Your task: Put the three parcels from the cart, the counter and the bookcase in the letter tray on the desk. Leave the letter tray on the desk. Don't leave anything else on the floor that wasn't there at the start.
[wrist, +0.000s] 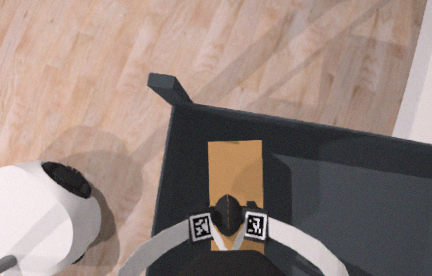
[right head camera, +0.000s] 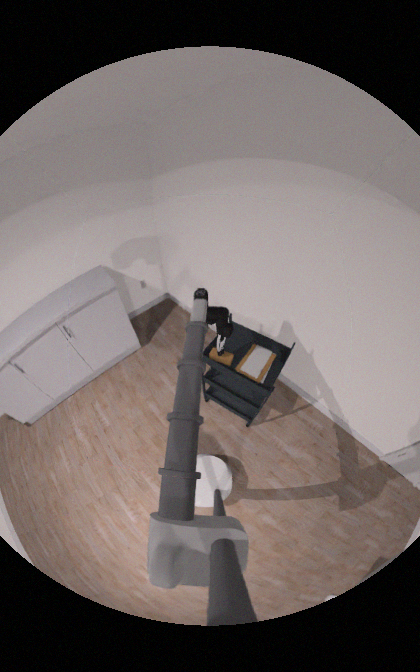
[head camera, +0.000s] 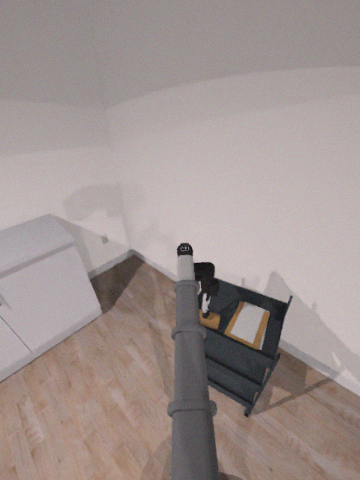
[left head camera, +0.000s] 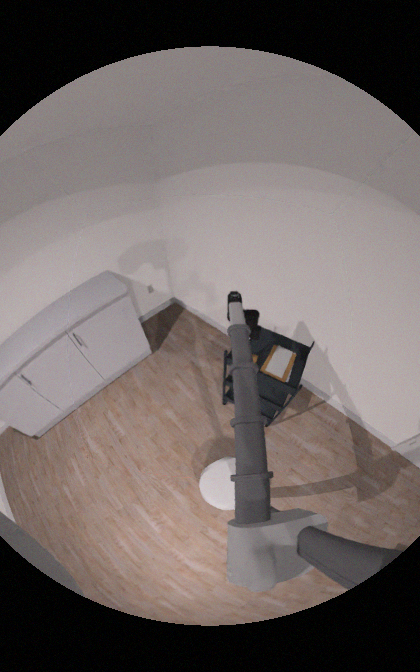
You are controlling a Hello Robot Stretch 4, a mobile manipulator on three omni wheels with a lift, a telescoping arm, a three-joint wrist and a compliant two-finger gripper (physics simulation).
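Seen in the pictures: hand at its tool point: (wrist: 227,213) (right head camera: 220,352) (head camera: 205,314); robot's base at its link origin: (right head camera: 203,479) (left head camera: 227,482).
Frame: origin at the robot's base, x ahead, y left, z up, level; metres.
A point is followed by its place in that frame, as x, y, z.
Note:
A tan parcel (head camera: 213,322) @[0.672, -0.121, 0.683] (left head camera: 255,359) @[0.681, -0.143, 0.686] (right head camera: 225,358) @[0.677, -0.116, 0.685] (wrist: 235,165) @[0.725, -0.052, 0.687] lies near one end of the top tray of the dark cart (head camera: 220,348) @[0.707, -0.183, 0.370] (left head camera: 270,387) @[0.651, -0.304, 0.369] (right head camera: 241,333) @[0.916, -0.227, 0.635] (wrist: 190,150) @[0.684, -0.019, 0.635]. My gripper (head camera: 206,315) (right head camera: 220,353) (wrist: 228,215) points down over this parcel. In the wrist view its two black fingertips meet over the parcel's middle, with the parcel's sides showing beyond them; it is shut with nothing between the fingers. The gap between fingertips and parcel is hard to judge. In the left head view my arm hides the fingers. The letter tray on the desk does not show.
A flat orange-edged item with a white top (head camera: 247,322) @[0.686, -0.295, 0.648] (left head camera: 280,361) @[0.685, -0.307, 0.648] (right head camera: 257,361) @[0.684, -0.306, 0.648] lies beside the parcel on the cart. A white cabinet (head camera: 55,295) @[1.059, 0.964, 0.485] (left head camera: 105,335) @[1.010, 1.012, 0.565] (right head camera: 95,340) @[0.974, 1.049, 0.442] stands left. A white rounded body (left head camera: 217,482) @[0.011, 0.078, 0.187] (right head camera: 214,477) @[0.028, -0.080, 0.187] (wrist: 30,210) @[0.066, 0.030, 0.187] is on the floor. Walls stand behind the cart.

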